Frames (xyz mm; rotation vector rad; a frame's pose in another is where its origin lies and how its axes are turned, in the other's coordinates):
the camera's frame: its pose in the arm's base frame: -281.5 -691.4 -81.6 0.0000 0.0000 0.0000
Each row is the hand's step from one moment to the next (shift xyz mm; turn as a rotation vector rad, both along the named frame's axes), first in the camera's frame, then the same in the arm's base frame.
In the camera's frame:
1: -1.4 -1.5 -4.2 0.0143 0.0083 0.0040
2: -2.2 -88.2 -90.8 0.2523 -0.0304 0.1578
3: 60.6 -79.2 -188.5 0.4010 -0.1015 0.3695
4: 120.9 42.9 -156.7 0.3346 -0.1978 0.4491
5: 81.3 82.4 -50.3 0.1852 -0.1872 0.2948
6: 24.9 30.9 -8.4 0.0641 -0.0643 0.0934
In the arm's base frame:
1: -1.4 -1.5 -4.2 0.0143 0.0083 0.0040
2: -2.2 -88.2 -90.8 0.2523 -0.0304 0.1578
3: 60.6 -79.2 -188.5 0.4010 -0.1015 0.3695
4: 120.9 42.9 -156.7 0.3346 -0.1978 0.4491
5: 81.3 82.4 -50.3 0.1852 -0.1872 0.2948
6: 24.9 30.9 -8.4 0.0641 -0.0643 0.0934

